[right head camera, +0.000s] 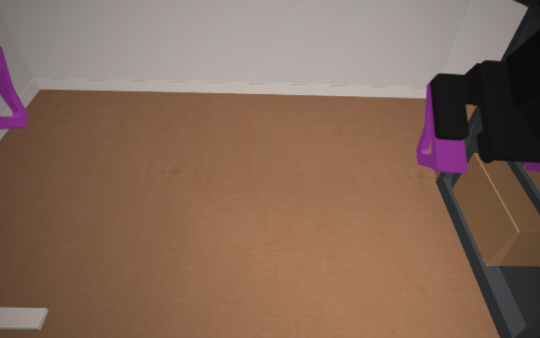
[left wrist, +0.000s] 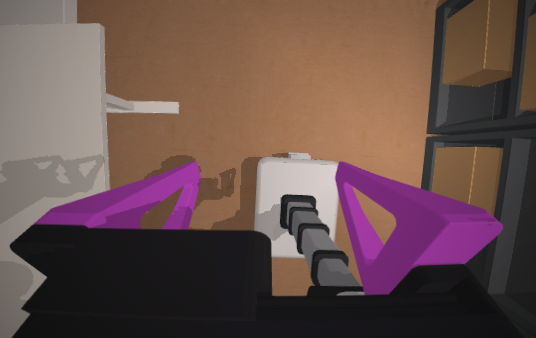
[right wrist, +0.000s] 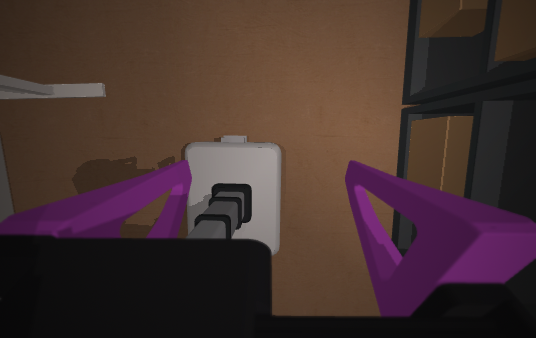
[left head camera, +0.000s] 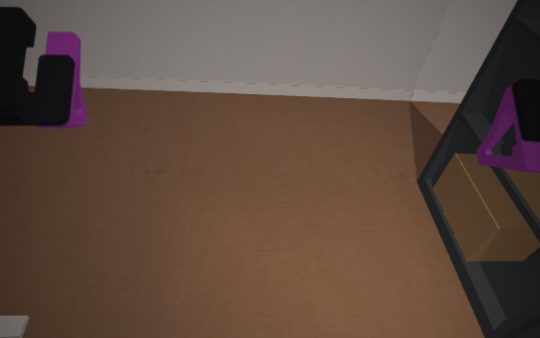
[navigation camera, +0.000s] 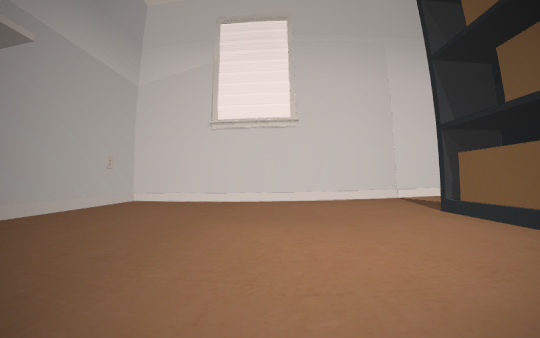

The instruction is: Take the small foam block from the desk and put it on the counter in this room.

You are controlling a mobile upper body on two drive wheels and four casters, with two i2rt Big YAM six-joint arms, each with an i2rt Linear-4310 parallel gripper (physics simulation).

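Places are measured from the left arm's base along level axes (x ahead, y left, z up), in metres.
Where they show: left gripper, fingertip midpoint: (left wrist: 267, 169) (left head camera: 24, 118); right gripper, fingertip midpoint: (right head camera: 472, 159) (right wrist: 268, 169) (left head camera: 526, 160).
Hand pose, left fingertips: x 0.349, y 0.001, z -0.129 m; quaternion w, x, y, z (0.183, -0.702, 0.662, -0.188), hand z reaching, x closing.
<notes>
After its pixels a point has its place.
The small foam block does not show in these views. A white tabletop (left wrist: 50, 100) @[z -0.690, x 0.502, y 0.779 m] (navigation camera: 14, 36) @[z -0.715, x 0.737, y 0.633 m] is at the left in the left wrist view and at the upper left in the navigation camera; I cannot tell whether it is the desk or the counter. Its bare surface bears the shadow of my arm. My left gripper (left wrist: 267, 169) @[z -0.129, x 0.349, y 0.001 m] is open and empty, high above the floor, to the right of this tabletop. My right gripper (right wrist: 268, 169) @[z -0.139, x 0.334, y -0.445 m] is open and empty, also above the floor. Parts of both grippers' purple fingers show at the sides of the head views.
A dark shelf unit (left head camera: 452, 232) @[z -1.333, x 1.071, y -1.231 m] (right head camera: 462, 232) @[z -1.360, x 1.104, y -1.210 m] (left wrist: 434, 75) @[z -1.382, x 0.986, y -1.217 m] (right wrist: 407, 65) @[z -1.383, x 0.781, y -1.221 m] (navigation camera: 434, 100) @[z -0.714, x 1.466, y -1.206 m] with cardboard boxes stands at the right. A white foot (left head camera: 12, 326) (right head camera: 22, 318) (left wrist: 155, 107) (right wrist: 80, 90) sticks out low on the left. A wall with a window (navigation camera: 254, 70) @[z -0.020, x 2.272, y 0.045 m] is ahead.
</notes>
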